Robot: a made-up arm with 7 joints.
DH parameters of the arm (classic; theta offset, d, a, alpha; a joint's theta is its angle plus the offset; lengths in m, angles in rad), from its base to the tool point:
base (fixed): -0.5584 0 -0.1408 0
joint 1: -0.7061 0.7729 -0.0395 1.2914
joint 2: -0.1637 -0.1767 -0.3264 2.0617
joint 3: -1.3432 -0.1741 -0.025 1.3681
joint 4: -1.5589 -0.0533 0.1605 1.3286
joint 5: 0 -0.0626 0.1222 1.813
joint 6: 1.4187 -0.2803 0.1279 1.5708
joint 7: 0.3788 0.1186 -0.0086 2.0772
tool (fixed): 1.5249 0.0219 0 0
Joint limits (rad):
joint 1: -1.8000..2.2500
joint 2: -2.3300..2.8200
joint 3: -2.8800..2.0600
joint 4: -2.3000..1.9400
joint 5: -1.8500..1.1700
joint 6: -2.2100..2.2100
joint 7: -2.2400..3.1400
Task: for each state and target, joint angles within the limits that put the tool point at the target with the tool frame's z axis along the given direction. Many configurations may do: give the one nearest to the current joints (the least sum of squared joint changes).
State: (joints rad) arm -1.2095 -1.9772 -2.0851 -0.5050 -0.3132 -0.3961 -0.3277
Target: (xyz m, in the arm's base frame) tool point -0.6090 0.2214 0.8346 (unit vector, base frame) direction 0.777 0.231 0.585
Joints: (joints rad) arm -1.4156 -2.1615 -2.0546 -0.1040 0.0725 -0.7001 -0.9856
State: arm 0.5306 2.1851 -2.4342 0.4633 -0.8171 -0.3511 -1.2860
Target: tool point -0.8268 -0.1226 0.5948 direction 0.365 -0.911 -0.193
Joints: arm 1.2021 1.5481 -2.1420 0.3199 -0.9704 0.0308 -1.1419
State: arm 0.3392 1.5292 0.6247 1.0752 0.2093 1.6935 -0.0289
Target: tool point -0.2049 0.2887 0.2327 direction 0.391 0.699 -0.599
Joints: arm 0.6434 1.9117 0.5400 0.9137 0.1665 2.2100 -0.6125
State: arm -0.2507 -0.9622 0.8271 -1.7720 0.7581 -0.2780 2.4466
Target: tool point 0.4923 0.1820 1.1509 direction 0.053 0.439 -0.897
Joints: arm -0.8275 -0.5579 0.8944 -2.2543 0.9100 -0.3796 1.8001
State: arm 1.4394 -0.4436 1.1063 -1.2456 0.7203 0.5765 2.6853
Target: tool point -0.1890 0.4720 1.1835 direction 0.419 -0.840 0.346
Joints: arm 1.3599 -1.1501 1.1637 -0.9931 0.9360 0.9169 2.8882
